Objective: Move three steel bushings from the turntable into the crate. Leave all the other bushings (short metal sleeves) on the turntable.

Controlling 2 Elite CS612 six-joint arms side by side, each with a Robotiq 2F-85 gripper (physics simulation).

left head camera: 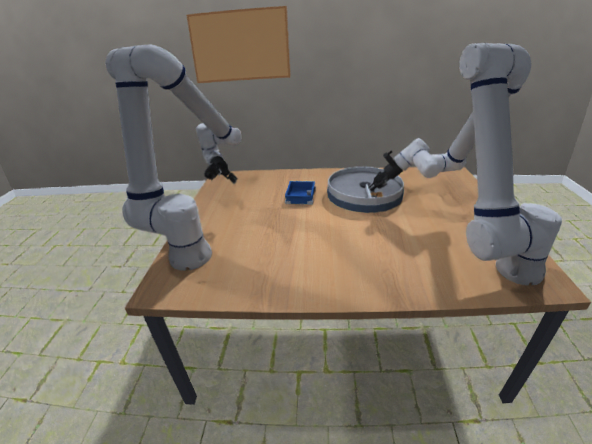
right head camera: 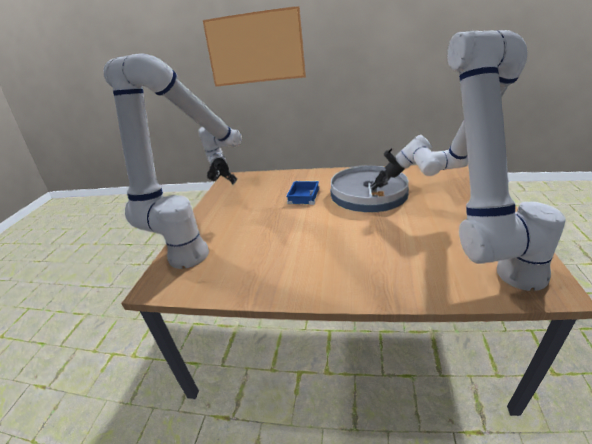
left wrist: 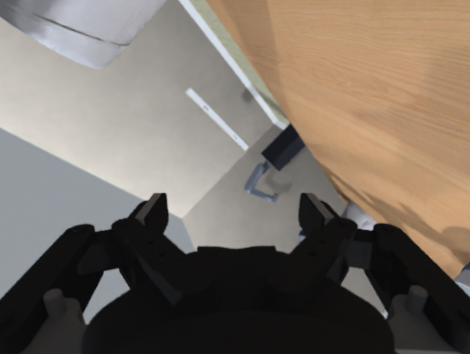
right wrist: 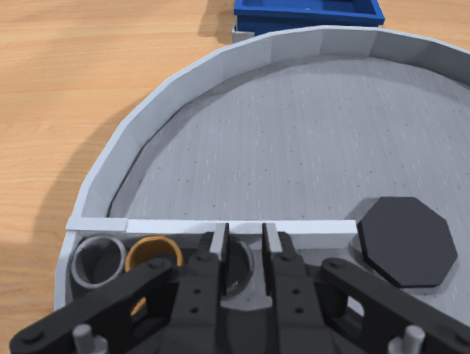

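The grey turntable (left head camera: 350, 201) (right head camera: 352, 201) (right wrist: 200, 70) has a straight divider. Below the divider in the right wrist view, one grey steel bushing (right wrist: 77, 272) stands at the far left by the rim. An orange bushing (right wrist: 157, 241) stands beside it, and part of another orange bushing (right wrist: 138, 306) shows behind the finger linkage. Another grey bushing (right wrist: 249, 264) is partly hidden by my right gripper (right wrist: 245, 238) (left head camera: 371, 187) (right head camera: 374, 187), whose fingers are narrowly open, one overlapping this bushing. The blue crate (left head camera: 300, 200) (right head camera: 301, 200) (right wrist: 310, 22) holds something small and grey. My left gripper (left wrist: 233, 206) is open and empty.
A dark octagonal hub (right wrist: 407, 242) stands at the turntable's centre, by the divider's end. The divider (right wrist: 300, 226) runs from there to the rim. The crate is left of the turntable on the wooden table (left head camera: 300, 260) (right head camera: 300, 260) in the head views.
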